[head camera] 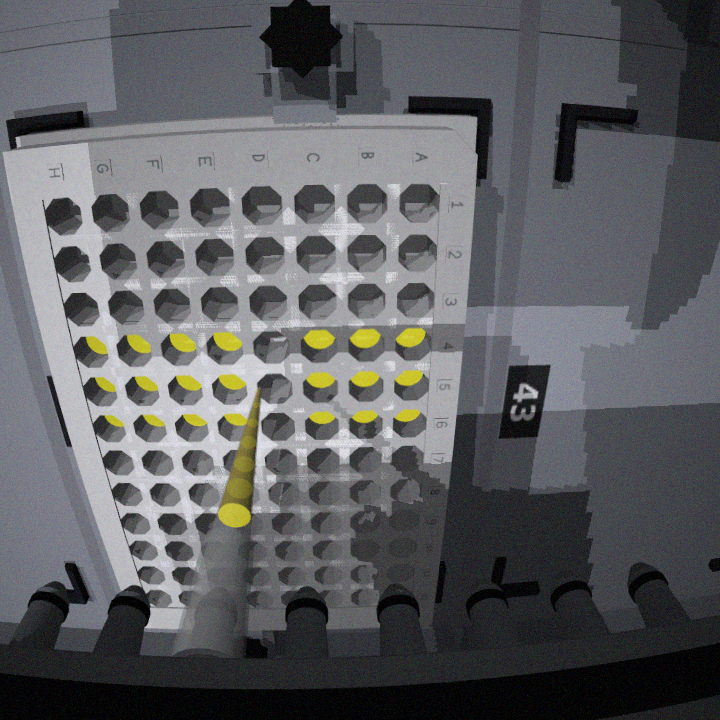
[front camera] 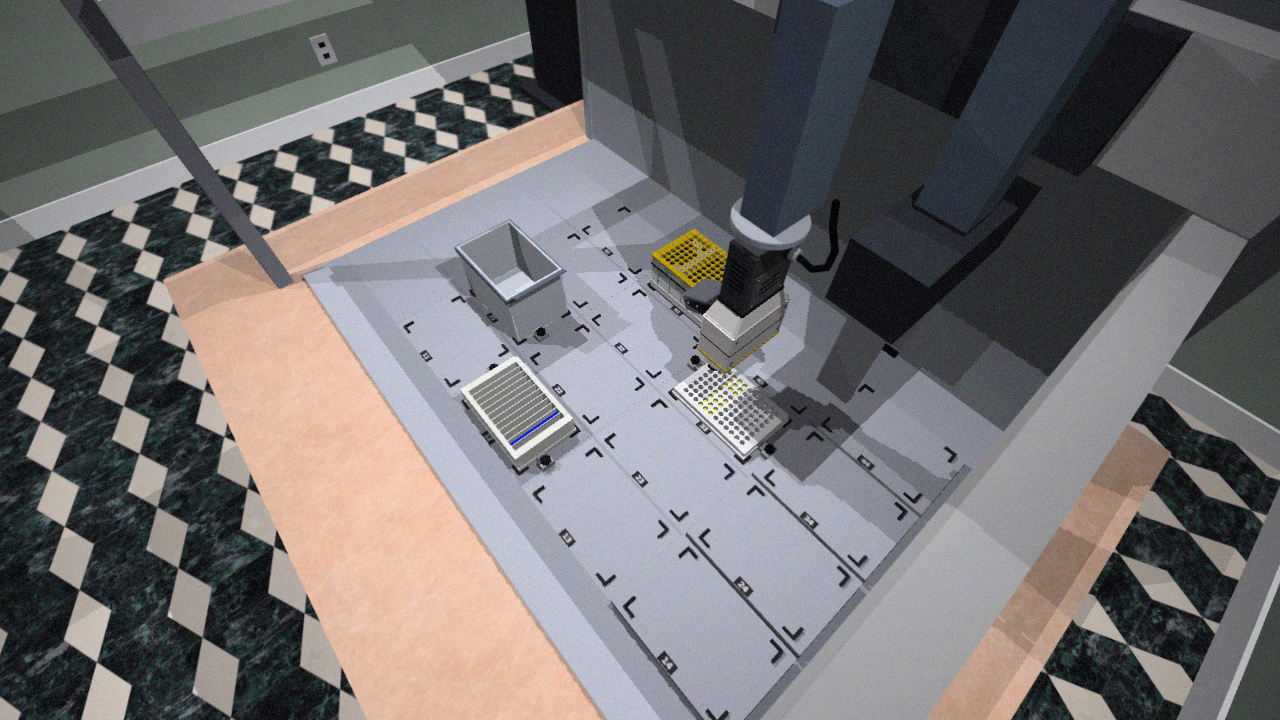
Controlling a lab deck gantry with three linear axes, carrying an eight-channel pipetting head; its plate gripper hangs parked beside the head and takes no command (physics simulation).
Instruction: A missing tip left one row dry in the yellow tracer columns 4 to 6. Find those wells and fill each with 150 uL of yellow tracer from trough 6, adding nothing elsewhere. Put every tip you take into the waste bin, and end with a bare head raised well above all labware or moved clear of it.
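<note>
The white well plate (front camera: 741, 449) (head camera: 30, 201) shows yellow in columns 4 to 6, except row D: wells D4 (head camera: 270, 347), D5 (head camera: 276, 389) and D6 (head camera: 278, 427) look dry. The pipetting head (front camera: 735, 331) is over the plate's back end. One clear tip (head camera: 231, 570) with yellow liquid hangs from it; its point overlaps D5's left edge in the head view, height unclear. The other nozzles are bare. The reservoir (front camera: 541, 436) stands at front left; yellow in trough 6 cannot be made out. The waste bin (front camera: 537, 308) stands behind it. The parked plate gripper's finger state is unclear.
A yellow tip rack (front camera: 669, 270) stands at the back, partly hidden by the head. A blue strip of liquid (front camera: 535, 428) shows in the reservoir. A black clamp knob (head camera: 301, 36) sits beside the plate's column 1 end. Black corner brackets mark the deck positions.
</note>
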